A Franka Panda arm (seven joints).
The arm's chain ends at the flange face. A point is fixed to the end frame.
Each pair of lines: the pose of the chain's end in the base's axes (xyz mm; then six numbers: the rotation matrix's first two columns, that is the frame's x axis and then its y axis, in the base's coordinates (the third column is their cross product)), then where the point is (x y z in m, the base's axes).
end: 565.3, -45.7, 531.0, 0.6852, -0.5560, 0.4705, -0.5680, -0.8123, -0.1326
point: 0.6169 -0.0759 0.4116
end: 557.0, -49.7, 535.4, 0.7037, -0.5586, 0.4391, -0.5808, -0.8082, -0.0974
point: 0.6022 -0.0812 0.4138
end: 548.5, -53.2, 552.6, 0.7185, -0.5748, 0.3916, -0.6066, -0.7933, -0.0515
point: 0.5842 -0.0863 0.4283
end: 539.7, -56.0, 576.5, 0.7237, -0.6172, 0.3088, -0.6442, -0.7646, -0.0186
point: 0.5626 -0.0866 0.4486
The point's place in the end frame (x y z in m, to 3 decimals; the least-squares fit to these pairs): -0.004 0.011 0.133
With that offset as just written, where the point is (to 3 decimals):
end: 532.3, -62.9, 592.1, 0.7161, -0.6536, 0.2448, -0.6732, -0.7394, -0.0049
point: 0.547 -0.090 0.462
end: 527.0, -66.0, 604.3, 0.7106, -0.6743, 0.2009, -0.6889, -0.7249, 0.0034
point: 0.536 -0.090 0.473
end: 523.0, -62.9, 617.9, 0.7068, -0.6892, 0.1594, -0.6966, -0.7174, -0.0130
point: 0.529 -0.082 0.486
